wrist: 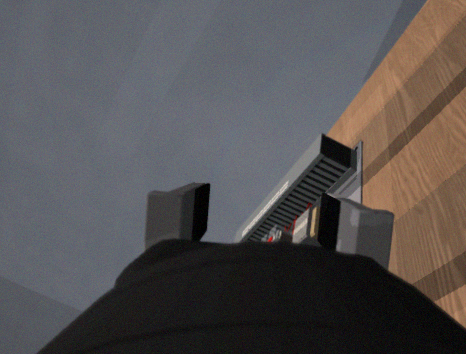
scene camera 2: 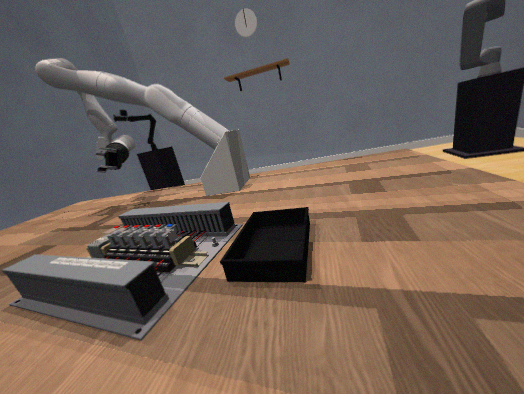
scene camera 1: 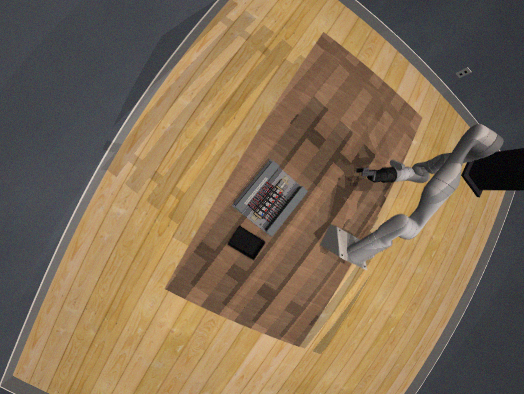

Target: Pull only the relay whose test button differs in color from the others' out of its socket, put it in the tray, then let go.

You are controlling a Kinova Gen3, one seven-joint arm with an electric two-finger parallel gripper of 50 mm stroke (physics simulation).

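Places are measured from the arm's base along level axes (x ahead, y left, z up), in centimetres.
Pixels of known places: gripper, between the fingertips: (wrist: 263, 212) (scene camera 2: 100, 162) (scene camera 1: 359, 172); arm's base, origin of its link: (scene camera 2: 226, 142) (scene camera 1: 353, 254).
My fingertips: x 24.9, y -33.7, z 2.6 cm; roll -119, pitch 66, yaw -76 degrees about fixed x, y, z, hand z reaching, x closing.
For each thing: its top centre in the pictures, then the offset to it from my fingertips. "*": a spot on its surface instead.
- relay with the blue test button, centre of its top: (scene camera 2: 166, 227) (scene camera 1: 261, 213) dx +25.0, dy +43.9, dz -12.6 cm
- red button, centre of its top: (wrist: 269, 239) dx +23.3, dy +29.9, dz -12.6 cm
- black tray, centre of its top: (scene camera 2: 271, 229) (scene camera 1: 246, 243) dx +21.1, dy +61.0, dz -16.1 cm
- grey backplate, a spot on its surface: (scene camera 2: 185, 280) * dx +29.8, dy +49.0, dz -19.3 cm
- duct, a spot on its surface: (wrist: 300, 185) * dx +32.3, dy +26.4, dz -14.6 cm
- tan end block, centre of its top: (scene camera 2: 180, 242) dx +25.1, dy +45.8, dz -15.5 cm
The relay with the blue test button (scene camera 1: 262, 214) (scene camera 2: 170, 228) sits at the tray end of a row of several clear-cased relays. The other relays (scene camera 2: 136, 230) have red buttons and are in their sockets. In the wrist view, a red button (wrist: 270, 240) shows low between the fingers; the blue one does not show. The black tray (scene camera 1: 253, 235) (scene camera 2: 265, 271) stands beside the panel, with no object seen in it. My gripper (scene camera 1: 359, 172) (scene camera 2: 101, 161) (wrist: 263, 212) is open and empty, raised above the table on the robot-base side of the panel, well away from the relays.
Two grey slotted wiring ducts (scene camera 2: 75, 280) (scene camera 2: 175, 217) flank the relay row on the grey backplate (scene camera 2: 185, 280); one duct (wrist: 300, 185) also shows in the wrist view. A tan end block (scene camera 2: 182, 251) stands beside the blue-button relay. The arm's base (scene camera 1: 340, 242) (scene camera 2: 227, 167) is at the table edge.
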